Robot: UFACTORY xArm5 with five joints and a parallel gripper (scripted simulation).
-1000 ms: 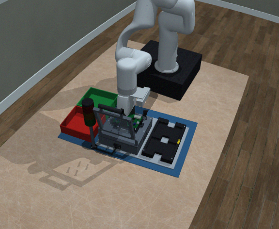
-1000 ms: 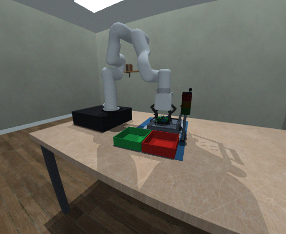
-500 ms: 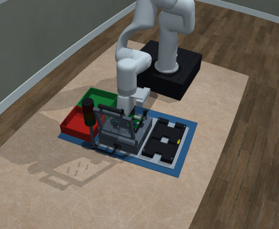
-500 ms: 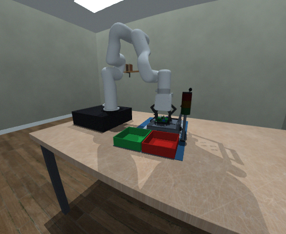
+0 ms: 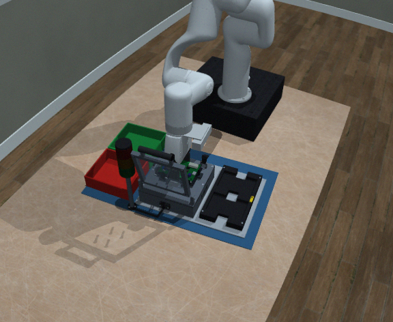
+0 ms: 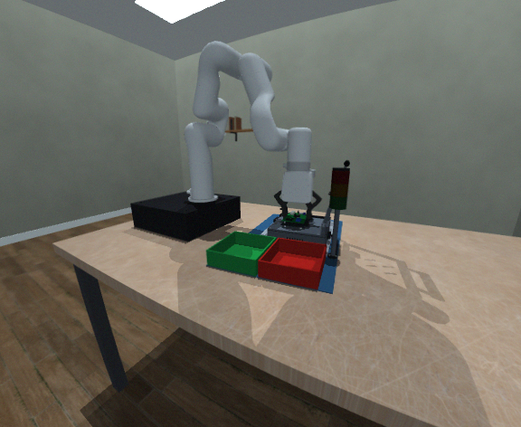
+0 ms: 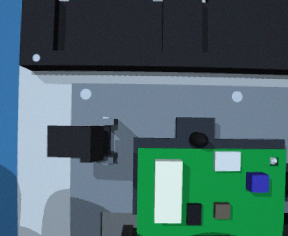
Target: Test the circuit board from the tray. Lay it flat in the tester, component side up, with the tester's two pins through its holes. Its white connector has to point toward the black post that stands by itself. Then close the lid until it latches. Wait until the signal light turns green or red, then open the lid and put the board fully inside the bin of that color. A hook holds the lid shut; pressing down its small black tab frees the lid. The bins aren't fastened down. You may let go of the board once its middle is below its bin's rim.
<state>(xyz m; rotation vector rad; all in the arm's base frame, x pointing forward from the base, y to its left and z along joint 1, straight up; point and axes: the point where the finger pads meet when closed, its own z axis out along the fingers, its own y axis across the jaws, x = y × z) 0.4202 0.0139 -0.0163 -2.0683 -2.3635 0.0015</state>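
Now: the green circuit board right at my hand. Round my hand: lid 12 cm ahead, 2 cm to the left, 10 cm above; then red bin 7 cm ahead, 19 cm to the right, 7 cm below; then black latch 7 cm behind, 5 cm to the left.
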